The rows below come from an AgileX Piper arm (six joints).
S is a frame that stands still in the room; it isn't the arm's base.
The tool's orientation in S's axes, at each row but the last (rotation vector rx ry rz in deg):
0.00 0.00 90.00
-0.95 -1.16 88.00
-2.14 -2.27 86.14
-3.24 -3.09 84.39
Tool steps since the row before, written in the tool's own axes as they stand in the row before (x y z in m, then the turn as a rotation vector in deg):
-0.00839 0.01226 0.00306 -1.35 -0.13 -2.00
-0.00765 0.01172 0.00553 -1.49 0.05 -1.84
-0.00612 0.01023 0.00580 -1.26 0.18 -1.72
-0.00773 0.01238 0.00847 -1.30 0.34 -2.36
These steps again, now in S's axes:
-0.01226 -0.00839 0.00306 0.13 -1.35 -2.00
-0.01211 -0.00725 0.00523 -0.06 -1.48 -1.84
-0.01089 -0.00542 0.00527 -0.18 -1.25 -1.73
-0.01364 -0.00645 0.00755 -0.30 -1.27 -2.38

